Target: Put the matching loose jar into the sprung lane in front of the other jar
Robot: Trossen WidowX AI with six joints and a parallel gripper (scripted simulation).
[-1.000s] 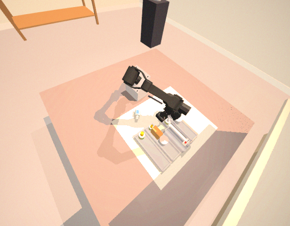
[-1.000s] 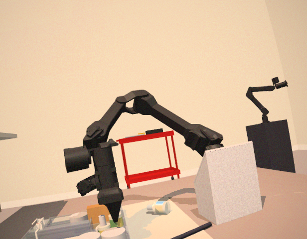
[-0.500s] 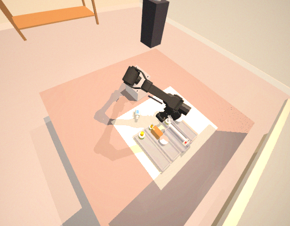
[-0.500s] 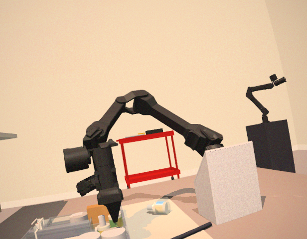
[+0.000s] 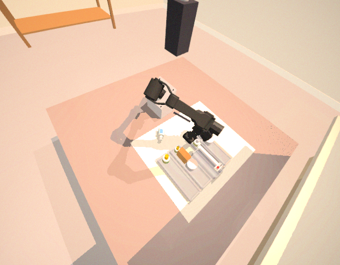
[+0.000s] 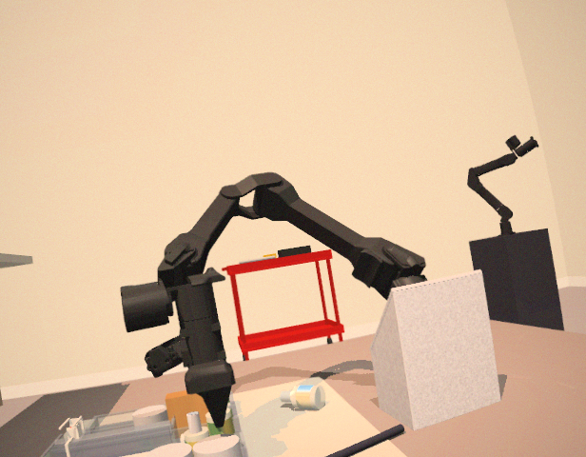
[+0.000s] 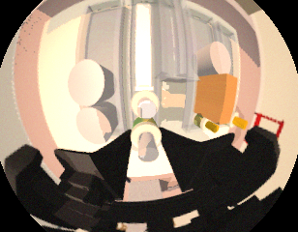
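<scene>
The box is 13 cm to the right of my gripper tip, 4 cm ahead of it and 2 cm below it. Round my gripper tip: black rod: 18 cm behind, 9 cm to the left, 5 cm below; red mark: 22 cm ahead, 5 cm to the right, 2 cm above.
</scene>
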